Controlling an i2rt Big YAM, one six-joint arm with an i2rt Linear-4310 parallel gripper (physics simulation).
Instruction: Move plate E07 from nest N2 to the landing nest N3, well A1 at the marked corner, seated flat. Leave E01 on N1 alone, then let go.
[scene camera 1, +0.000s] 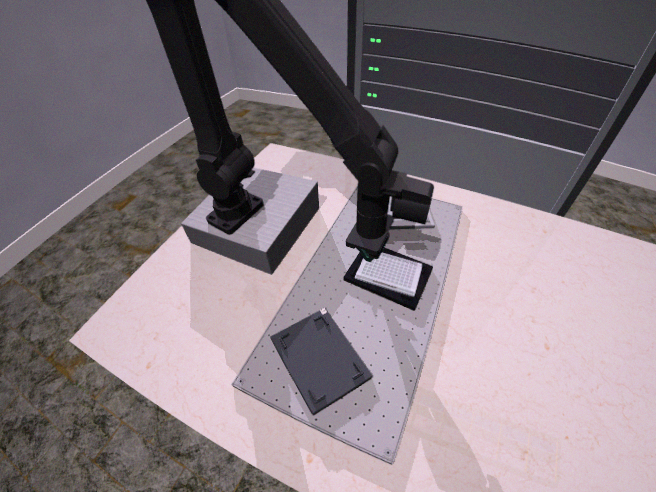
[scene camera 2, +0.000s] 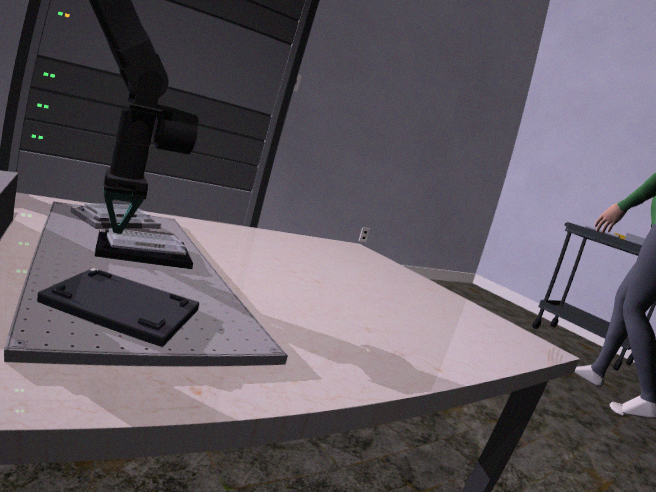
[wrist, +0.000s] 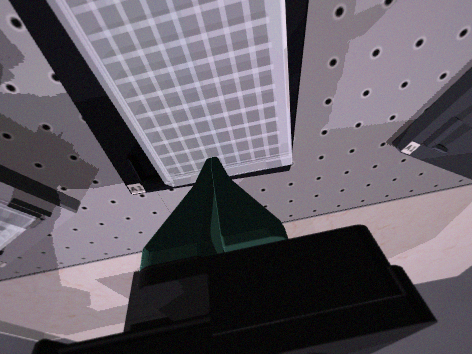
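The white gridded plate E07 (scene camera 1: 389, 272) (scene camera 2: 145, 242) (wrist: 200, 90) lies on the black nest N2 (scene camera 1: 417, 301) (scene camera 2: 143, 257) (wrist: 95, 110). My gripper (scene camera 1: 370, 257) (scene camera 2: 117, 231) (wrist: 213, 165) is shut and empty, its green fingertips together at the plate's short edge; whether they touch it I cannot tell. The dark landing nest N3 (scene camera 1: 320, 362) (scene camera 2: 119, 304) (wrist: 445, 125) holds no plate and sits turned; its white A1 mark (scene camera 1: 323, 311) (wrist: 410, 148) is at one corner. The pale plate E01 (scene camera 2: 113, 211) (wrist: 15, 225) is on N1 (scene camera 2: 151, 224), partly hidden by my arm in scene camera 1.
The nests stand on a perforated board (scene camera 1: 370, 418) (scene camera 2: 233, 317). The arm's grey base block (scene camera 1: 227, 248) is beside it. A server rack (scene camera 1: 355, 52) (scene camera 2: 275, 127) stands behind the table. A person (scene camera 2: 641, 296) stands by a cart (scene camera 2: 598, 237) at the right.
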